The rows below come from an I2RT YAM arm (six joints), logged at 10 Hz.
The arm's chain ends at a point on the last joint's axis. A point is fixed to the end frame.
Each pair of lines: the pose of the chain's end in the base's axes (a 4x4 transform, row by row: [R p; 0 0 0 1], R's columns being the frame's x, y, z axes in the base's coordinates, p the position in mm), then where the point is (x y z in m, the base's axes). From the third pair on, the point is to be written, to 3 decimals.
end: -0.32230 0.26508 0.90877 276.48; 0.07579 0.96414 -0.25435 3.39; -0.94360 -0.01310 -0.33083 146.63; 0 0 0 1
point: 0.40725 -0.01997 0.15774
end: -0.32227 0.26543 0.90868 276.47; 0.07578 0.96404 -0.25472 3.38; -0.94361 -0.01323 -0.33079 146.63; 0 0 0 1
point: 0.40723 -0.02002 0.15774
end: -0.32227 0.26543 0.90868 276.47; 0.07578 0.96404 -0.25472 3.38; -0.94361 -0.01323 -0.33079 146.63; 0 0 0 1
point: 0.407 -0.020 0.158
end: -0.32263 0.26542 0.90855 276.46; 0.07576 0.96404 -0.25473 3.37; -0.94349 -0.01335 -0.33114 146.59; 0 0 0 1
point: 0.407 -0.020 0.158
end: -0.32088 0.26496 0.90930 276.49; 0.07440 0.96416 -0.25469 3.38; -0.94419 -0.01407 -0.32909 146.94; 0 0 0 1
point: 0.407 -0.020 0.158
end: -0.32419 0.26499 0.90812 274.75; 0.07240 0.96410 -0.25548 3.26; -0.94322 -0.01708 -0.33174 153.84; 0 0 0 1
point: 0.406 -0.020 0.165
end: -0.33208 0.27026 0.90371 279.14; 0.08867 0.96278 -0.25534 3.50; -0.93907 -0.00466 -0.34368 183.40; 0 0 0 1
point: 0.410 -0.021 0.193
